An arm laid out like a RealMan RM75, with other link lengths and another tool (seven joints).
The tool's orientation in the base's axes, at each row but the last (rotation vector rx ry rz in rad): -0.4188, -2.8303, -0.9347; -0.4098, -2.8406, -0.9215; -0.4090, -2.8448, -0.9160; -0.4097, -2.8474, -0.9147; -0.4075, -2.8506, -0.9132; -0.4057, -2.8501, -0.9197; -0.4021, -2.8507, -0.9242; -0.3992, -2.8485, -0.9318
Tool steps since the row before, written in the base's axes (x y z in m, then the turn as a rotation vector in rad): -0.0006, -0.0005, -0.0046, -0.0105, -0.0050, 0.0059; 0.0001, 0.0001, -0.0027, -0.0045, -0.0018, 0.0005; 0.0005, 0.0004, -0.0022, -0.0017, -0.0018, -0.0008; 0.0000, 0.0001, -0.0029, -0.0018, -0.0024, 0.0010; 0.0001, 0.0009, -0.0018, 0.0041, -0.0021, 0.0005; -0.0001, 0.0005, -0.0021, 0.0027, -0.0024, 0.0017; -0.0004, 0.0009, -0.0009, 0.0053, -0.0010, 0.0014; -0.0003, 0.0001, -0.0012, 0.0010, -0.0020, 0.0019
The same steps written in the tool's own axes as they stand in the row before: -0.0005, -0.0032, 0.0034, 0.0101, -0.0037, -0.0073; -0.0006, -0.0014, 0.0022, 0.0040, -0.0024, -0.0013; -0.0008, -0.0008, 0.0020, 0.0011, -0.0023, -0.0004; -0.0006, -0.0015, 0.0024, 0.0014, -0.0018, -0.0022; -0.0003, -0.0003, 0.0020, -0.0043, -0.0002, -0.0018; -0.0002, -0.0008, 0.0020, -0.0028, -0.0001, -0.0029; 0.0004, 0.0001, 0.0013, -0.0050, 0.0015, -0.0019; 0.0001, -0.0007, 0.0010, -0.0010, -0.0002, -0.0027
